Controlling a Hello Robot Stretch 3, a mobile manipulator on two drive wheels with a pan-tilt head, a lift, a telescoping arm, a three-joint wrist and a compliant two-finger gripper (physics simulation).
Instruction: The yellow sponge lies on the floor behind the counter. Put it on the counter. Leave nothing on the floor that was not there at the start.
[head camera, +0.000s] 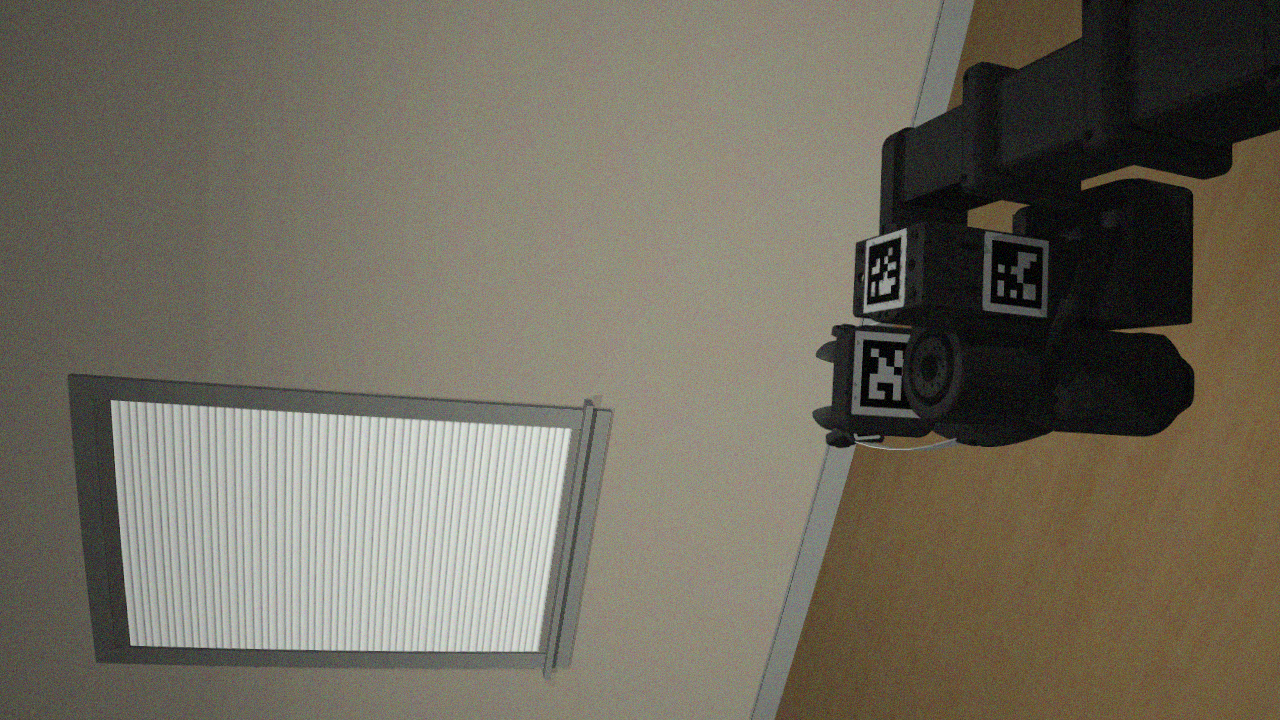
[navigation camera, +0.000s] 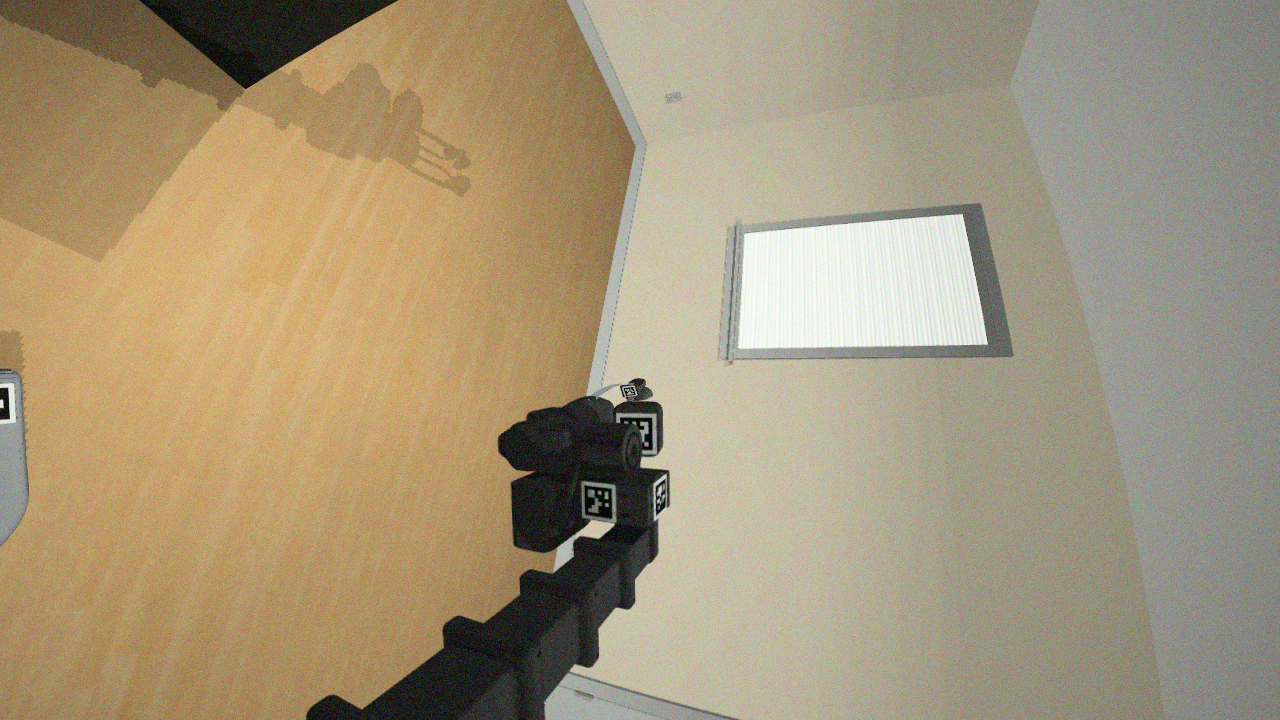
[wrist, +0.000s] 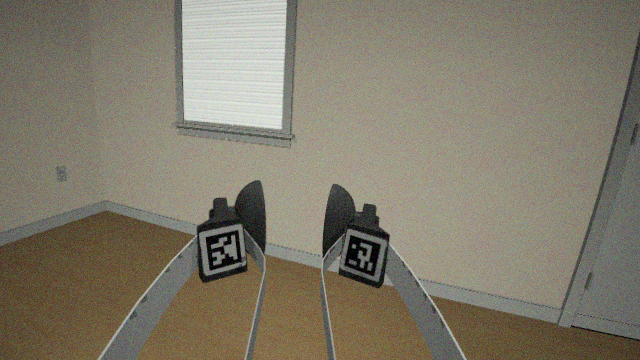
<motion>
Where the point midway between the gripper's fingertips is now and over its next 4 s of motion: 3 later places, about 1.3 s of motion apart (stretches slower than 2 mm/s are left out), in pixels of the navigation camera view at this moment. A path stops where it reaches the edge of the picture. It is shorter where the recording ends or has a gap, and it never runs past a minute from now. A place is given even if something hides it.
My gripper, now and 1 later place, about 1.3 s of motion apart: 644, 407; 404, 183
</motion>
